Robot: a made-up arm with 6 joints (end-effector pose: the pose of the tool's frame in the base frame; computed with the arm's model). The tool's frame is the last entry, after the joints.
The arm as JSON. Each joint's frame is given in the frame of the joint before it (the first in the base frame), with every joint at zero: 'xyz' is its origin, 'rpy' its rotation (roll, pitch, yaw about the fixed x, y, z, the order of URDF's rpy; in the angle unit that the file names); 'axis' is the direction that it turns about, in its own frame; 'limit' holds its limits. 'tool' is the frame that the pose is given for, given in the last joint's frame.
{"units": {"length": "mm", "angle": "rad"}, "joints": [
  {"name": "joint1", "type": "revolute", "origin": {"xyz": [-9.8, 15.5, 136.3], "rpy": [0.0, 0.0, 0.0]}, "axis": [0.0, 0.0, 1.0], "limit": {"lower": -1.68, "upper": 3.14}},
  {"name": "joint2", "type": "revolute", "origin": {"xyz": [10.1, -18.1, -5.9], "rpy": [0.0, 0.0, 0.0]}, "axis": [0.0, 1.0, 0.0], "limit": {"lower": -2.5, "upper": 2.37}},
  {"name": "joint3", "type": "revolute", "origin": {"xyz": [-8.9, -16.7, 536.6], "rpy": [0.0, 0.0, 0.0]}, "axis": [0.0, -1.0, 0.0], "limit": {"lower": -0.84, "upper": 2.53}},
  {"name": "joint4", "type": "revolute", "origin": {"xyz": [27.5, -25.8, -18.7], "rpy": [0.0, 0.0, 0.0]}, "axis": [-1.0, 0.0, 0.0], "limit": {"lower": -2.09, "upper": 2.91}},
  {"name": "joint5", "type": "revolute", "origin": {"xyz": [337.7, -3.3, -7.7], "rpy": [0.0, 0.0, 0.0]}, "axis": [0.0, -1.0, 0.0], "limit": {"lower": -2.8, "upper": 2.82}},
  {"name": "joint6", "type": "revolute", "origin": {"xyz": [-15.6, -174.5, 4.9], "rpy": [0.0, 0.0, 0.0]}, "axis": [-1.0, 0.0, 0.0], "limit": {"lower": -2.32, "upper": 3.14}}
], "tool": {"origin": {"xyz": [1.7, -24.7, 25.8], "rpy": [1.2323, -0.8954, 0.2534]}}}
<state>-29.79 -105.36 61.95 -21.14 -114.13 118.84</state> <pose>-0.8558 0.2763 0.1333 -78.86 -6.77 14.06</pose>
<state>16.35 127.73 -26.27 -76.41 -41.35 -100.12</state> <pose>0.0549 -0.0607 -0.1455 -41.89 -72.33 -138.40</pose>
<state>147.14 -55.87 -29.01 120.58 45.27 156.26</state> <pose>0.1368 -0.0704 0.6928 -66.55 -149.32 -36.55</pose>
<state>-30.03 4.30 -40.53 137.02 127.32 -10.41</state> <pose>0.3665 -0.1244 0.5218 73.29 43.56 148.50</pose>
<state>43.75 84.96 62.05 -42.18 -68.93 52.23</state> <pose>0.7535 0.4669 -0.0789 75.76 93.60 59.79</pose>
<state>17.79 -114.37 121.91 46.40 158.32 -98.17</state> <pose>-0.5032 -0.3446 -0.4941 -134.45 5.50 -9.59</pose>
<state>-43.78 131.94 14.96 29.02 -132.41 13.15</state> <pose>0.0280 -0.3565 -0.6050 -23.10 -124.69 72.70</pose>
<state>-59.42 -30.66 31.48 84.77 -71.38 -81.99</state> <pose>-0.2179 0.2122 0.9805 -17.87 -131.78 -28.33</pose>
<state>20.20 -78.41 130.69 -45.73 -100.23 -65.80</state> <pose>-0.7928 -0.5000 0.1983 -64.12 32.95 -158.57</pose>
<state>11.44 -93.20 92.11 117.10 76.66 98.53</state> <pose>-0.8414 -0.1595 -0.0597 -87.68 -16.05 -151.61</pose>
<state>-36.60 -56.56 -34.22 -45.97 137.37 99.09</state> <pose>-0.1355 -0.0632 0.4160 -71.75 -110.78 -71.28</pose>
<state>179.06 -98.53 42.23 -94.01 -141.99 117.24</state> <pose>0.7066 0.0433 0.4106 28.21 99.91 -28.40</pose>
